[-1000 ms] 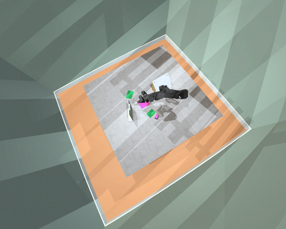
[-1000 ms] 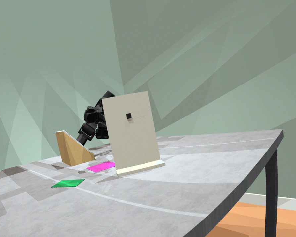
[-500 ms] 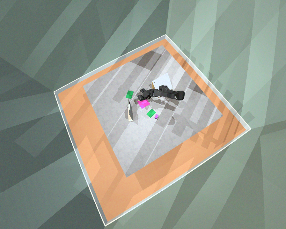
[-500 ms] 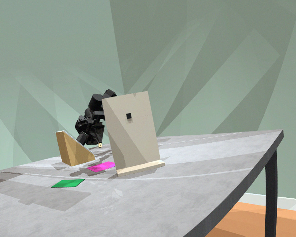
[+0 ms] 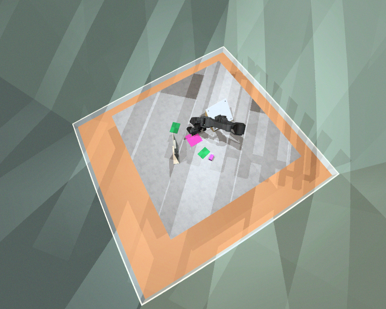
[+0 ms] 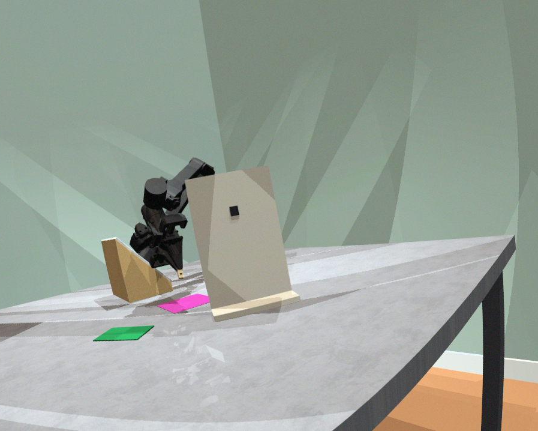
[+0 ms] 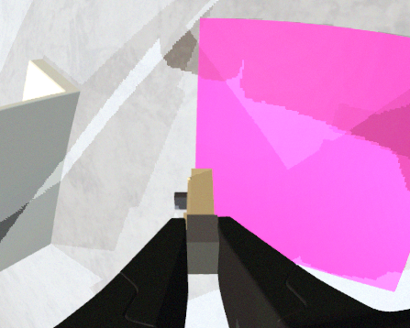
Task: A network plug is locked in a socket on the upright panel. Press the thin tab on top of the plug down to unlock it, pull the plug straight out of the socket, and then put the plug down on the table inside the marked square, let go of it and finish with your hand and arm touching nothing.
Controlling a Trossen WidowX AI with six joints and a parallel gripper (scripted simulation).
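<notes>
Now: the magenta square 10 mm behind my gripper tip and 80 mm below it. Round my gripper tip: tan network plug right at my gripper tip; then beige panel 190 mm ahead, 70 mm to the left, 40 mm above.
</notes>
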